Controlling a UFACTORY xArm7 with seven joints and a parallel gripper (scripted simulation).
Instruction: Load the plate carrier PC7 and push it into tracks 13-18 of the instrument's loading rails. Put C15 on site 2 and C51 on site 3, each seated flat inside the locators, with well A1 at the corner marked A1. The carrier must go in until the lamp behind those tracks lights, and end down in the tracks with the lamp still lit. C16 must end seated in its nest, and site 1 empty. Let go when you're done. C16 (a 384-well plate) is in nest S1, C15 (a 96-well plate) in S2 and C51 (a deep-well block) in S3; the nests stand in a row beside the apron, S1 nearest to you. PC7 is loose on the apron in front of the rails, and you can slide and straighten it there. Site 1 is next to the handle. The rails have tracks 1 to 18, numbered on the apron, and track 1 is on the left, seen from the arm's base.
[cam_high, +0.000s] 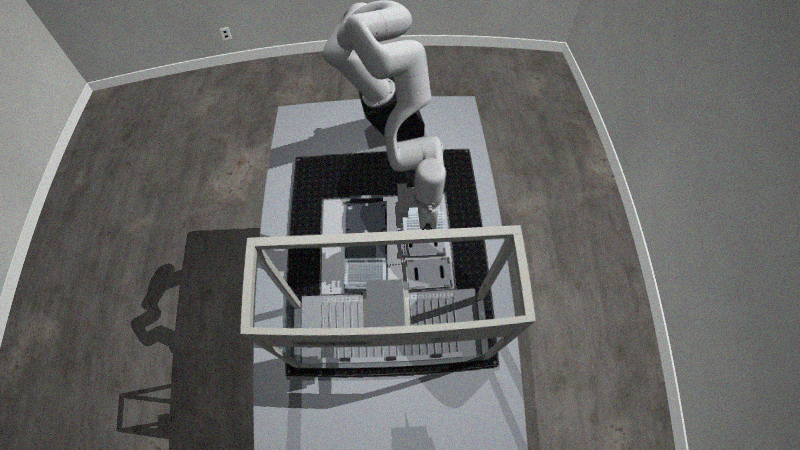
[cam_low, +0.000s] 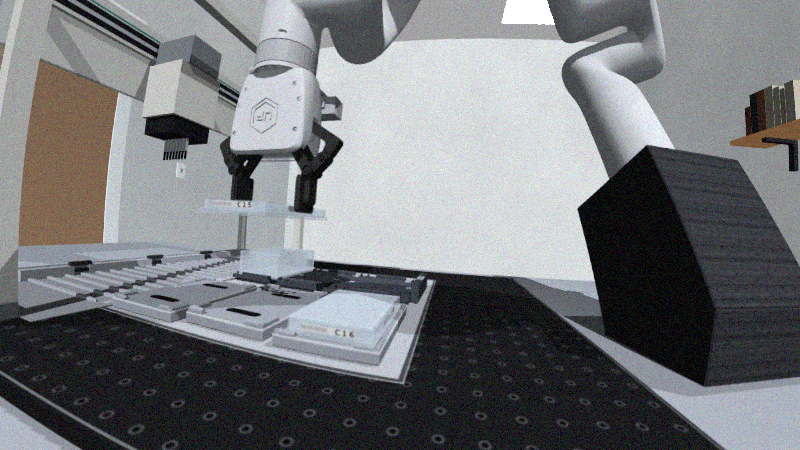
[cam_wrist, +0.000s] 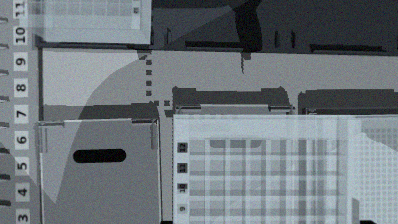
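My hand is 180 mm to the left of the dark carrier PC7, 120 mm above it and 10 mm past it. Round my hand: nest S2: 130 mm below; deep-well block C51: 190 mm to the right, 100 mm below, 100 mm ahead; nest S3: 130 mm below, 110 mm ahead, 10 mm to the left.
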